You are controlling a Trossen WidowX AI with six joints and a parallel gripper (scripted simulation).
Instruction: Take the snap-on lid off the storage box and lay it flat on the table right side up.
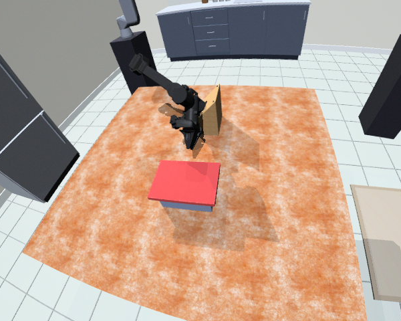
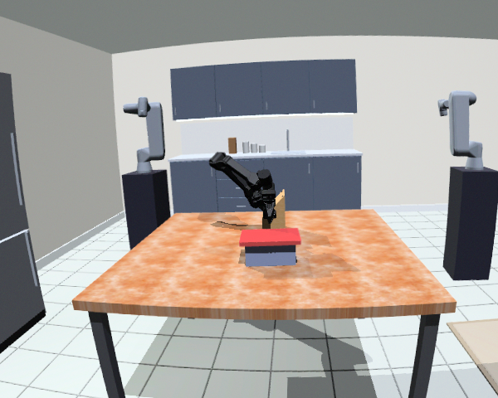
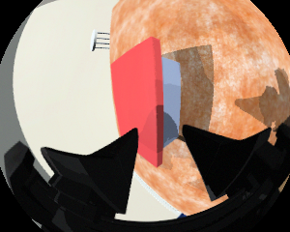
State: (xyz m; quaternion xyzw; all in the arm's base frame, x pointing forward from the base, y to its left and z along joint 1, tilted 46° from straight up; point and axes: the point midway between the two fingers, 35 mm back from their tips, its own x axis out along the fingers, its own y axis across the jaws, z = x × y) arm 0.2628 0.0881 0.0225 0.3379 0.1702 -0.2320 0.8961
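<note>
My gripper tip is 12 cm short of the red lid, 4 cm above it and 2 cm to the right of it. Also, from my gripper tip: storage box 12 cm ahead, 9 cm below, 2 cm to the left.
</note>
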